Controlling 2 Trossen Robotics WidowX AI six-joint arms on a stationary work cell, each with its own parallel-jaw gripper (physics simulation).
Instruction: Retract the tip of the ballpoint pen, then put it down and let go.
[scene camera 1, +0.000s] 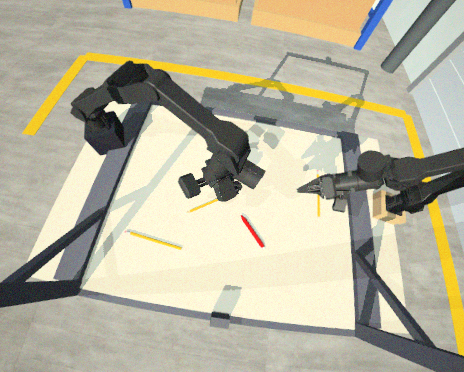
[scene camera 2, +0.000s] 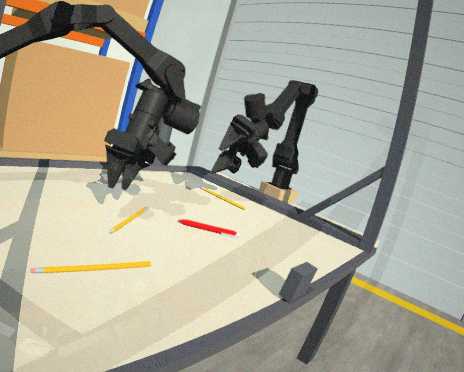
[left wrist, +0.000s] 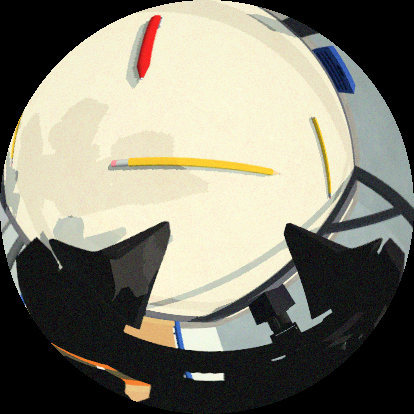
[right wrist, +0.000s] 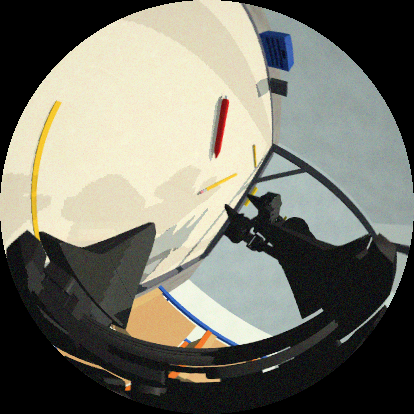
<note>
My right gripper (scene camera 2: 216, 161) is open and holds nothing. Also in view: a red ballpoint pen (left wrist: 144, 55). On the table rests a yellow pencil (left wrist: 135, 161). Also in view: my left gripper (scene camera 2: 117, 188) and a dark frame (scene camera 1: 73, 263).
My left gripper shows as well in scene camera 1 (scene camera 1: 204, 188), in the left wrist view (left wrist: 230, 228) and in the right wrist view (right wrist: 236, 199). My right gripper shows as well in scene camera 1 (scene camera 1: 299, 189) and in the right wrist view (right wrist: 214, 230). The dark frame shows as well in scene camera 2 (scene camera 2: 218, 340) and in the left wrist view (left wrist: 285, 272).
</note>
